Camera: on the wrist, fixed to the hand. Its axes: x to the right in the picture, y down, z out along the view.
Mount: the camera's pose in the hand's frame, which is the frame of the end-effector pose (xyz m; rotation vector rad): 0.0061 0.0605 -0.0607 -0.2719 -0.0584 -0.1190
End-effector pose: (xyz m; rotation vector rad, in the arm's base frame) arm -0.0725 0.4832 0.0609 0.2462 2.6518 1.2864
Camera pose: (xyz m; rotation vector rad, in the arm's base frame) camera -0.0886 0.4755 0.1450 0.0837 2.3688 1.5517
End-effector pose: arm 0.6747 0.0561 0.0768 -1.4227 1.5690 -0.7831
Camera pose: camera 0.5934 0.0538 0.0490 -1.7325 1.6025 -0.6066
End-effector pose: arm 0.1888 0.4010 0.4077 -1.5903 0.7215 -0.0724
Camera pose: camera 0.1421 0.3464 0.3607 -1.8872 0.6095 -0.0149
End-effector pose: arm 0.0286 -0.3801 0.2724 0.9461 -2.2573 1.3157
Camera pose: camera -0.0197 -0.3091 0.2688 1.0122 -2.3088 0.9136
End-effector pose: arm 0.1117 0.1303 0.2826 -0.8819 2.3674 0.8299
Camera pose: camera 0.0519 0.1235 0.3439 -1.0784 2.1603 1.1298
